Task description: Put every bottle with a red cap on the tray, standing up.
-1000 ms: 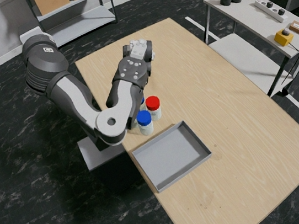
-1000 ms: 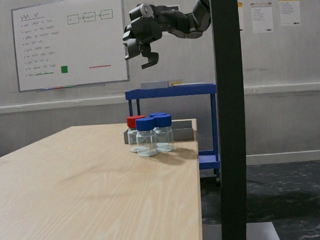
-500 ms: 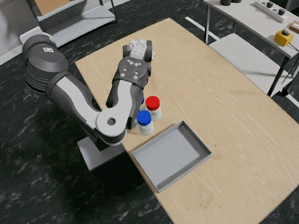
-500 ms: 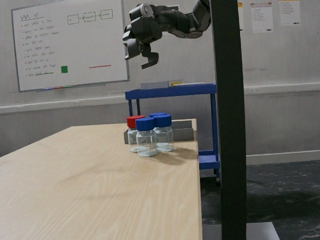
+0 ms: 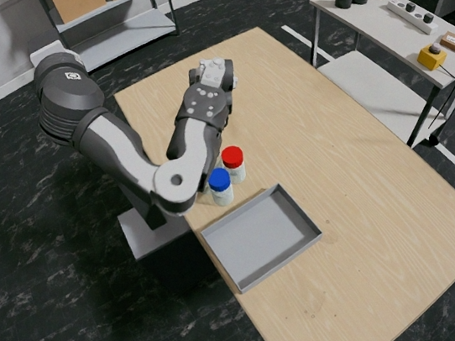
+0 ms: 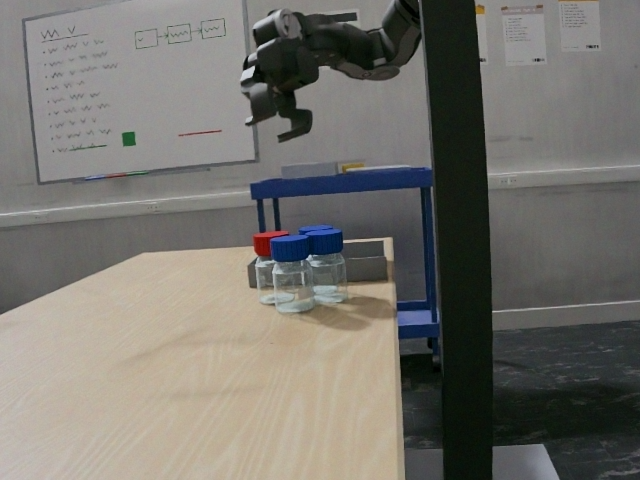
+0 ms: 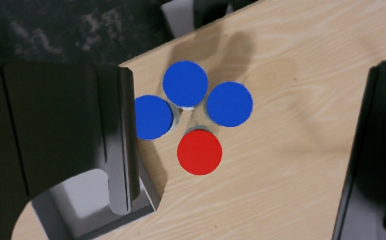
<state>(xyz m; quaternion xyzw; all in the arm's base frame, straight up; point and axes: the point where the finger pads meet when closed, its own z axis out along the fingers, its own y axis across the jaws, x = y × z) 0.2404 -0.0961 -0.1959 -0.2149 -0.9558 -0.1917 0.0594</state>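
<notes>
The red-capped bottle is 21 cm below my hand, 3 cm ahead of it and 1 cm to the right of it. Round my hand: grey tray: 25 cm below, 21 cm to the right, 1 cm behind.
</notes>
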